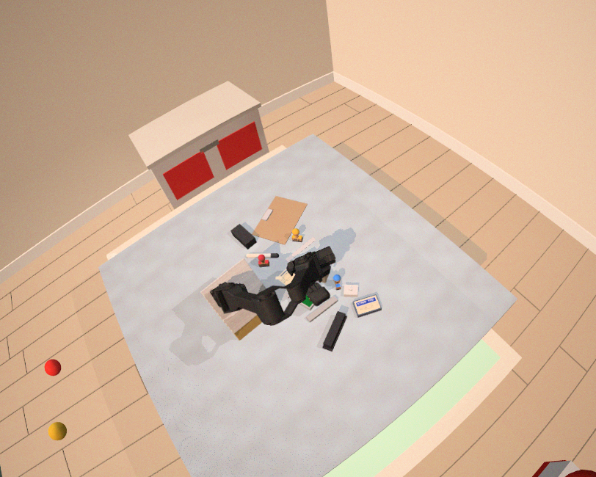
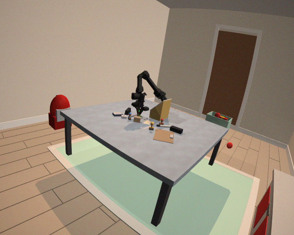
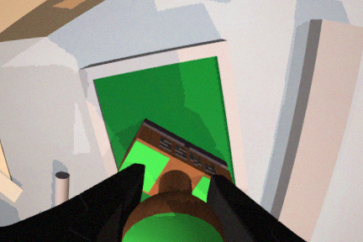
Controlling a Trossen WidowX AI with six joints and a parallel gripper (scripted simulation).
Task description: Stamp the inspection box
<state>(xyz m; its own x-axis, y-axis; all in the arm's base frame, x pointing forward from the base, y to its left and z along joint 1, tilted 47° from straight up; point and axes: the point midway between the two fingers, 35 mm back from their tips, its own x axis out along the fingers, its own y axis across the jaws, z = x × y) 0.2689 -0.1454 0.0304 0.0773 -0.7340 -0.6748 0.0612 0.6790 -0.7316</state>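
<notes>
The green ink pad is 3 cm below my gripper tip. From my gripper tip the other things lie so: pin 5 cm behind, 6 cm to the left, 3 cm below; tan box 8 cm ahead, 5 cm to the left, 1 cm below; blue stamp 10 cm ahead, 2 cm to the right, 2 cm below.
</notes>
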